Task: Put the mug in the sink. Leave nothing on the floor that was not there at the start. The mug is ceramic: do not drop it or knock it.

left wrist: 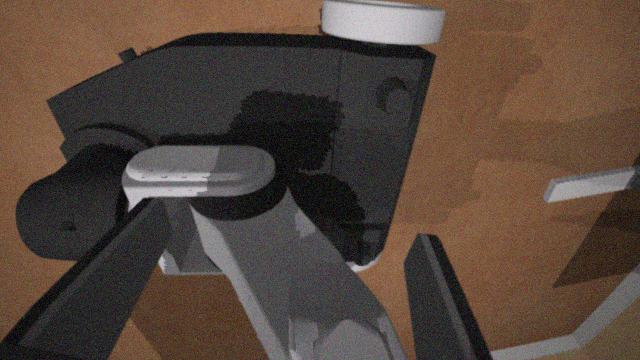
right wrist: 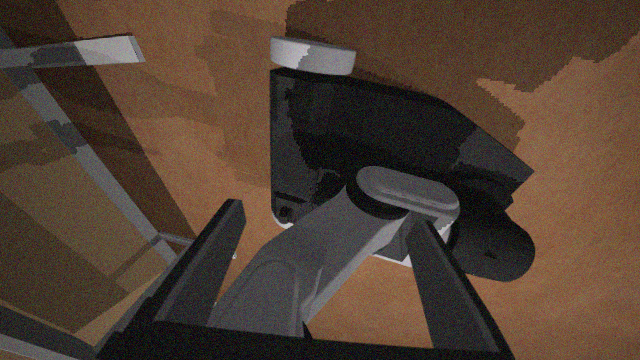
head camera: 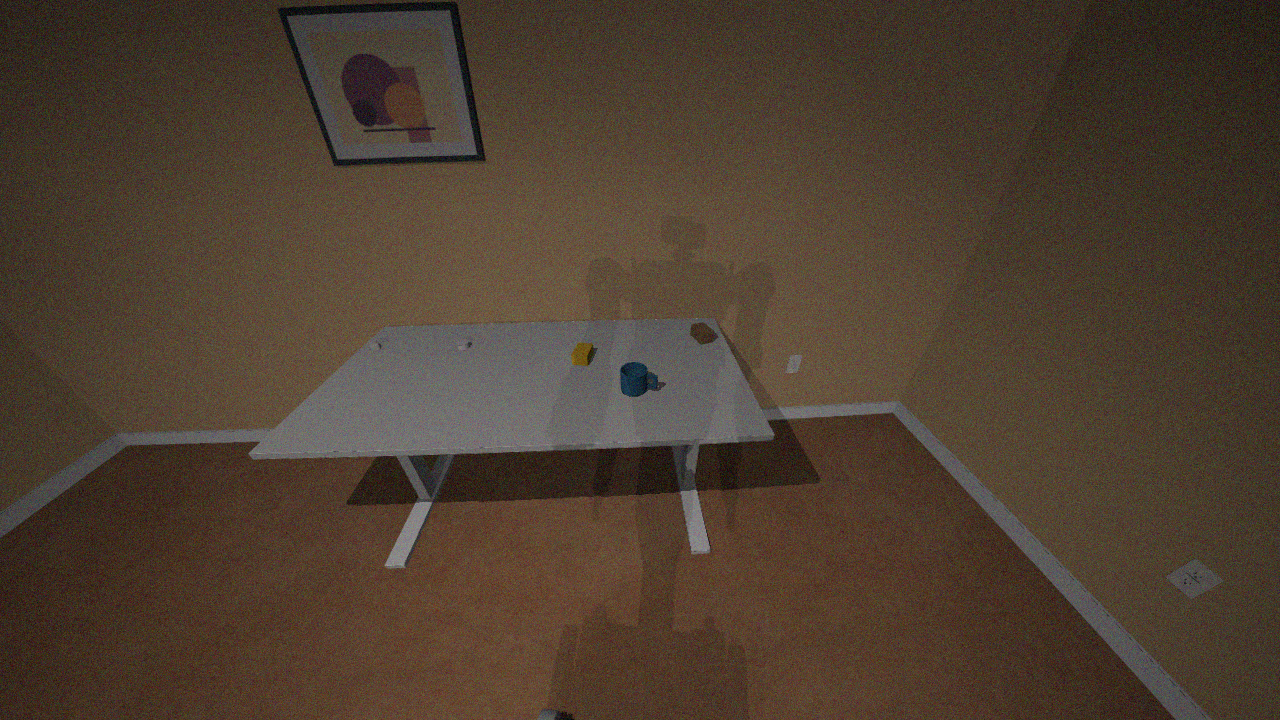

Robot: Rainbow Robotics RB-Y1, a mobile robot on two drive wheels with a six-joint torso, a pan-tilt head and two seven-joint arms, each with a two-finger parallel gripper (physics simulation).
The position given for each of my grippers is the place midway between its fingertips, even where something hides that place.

my left gripper: left wrist 288, 233; not seen in the right wrist view (out of frame); not seen in the head camera view (out of frame)
my right gripper: right wrist 328, 220; not seen in the left wrist view (out of frame); not seen in the head camera view (out of frame)
blue mug: head camera 634, 375; not seen in the left wrist view (out of frame); not seen in the right wrist view (out of frame)
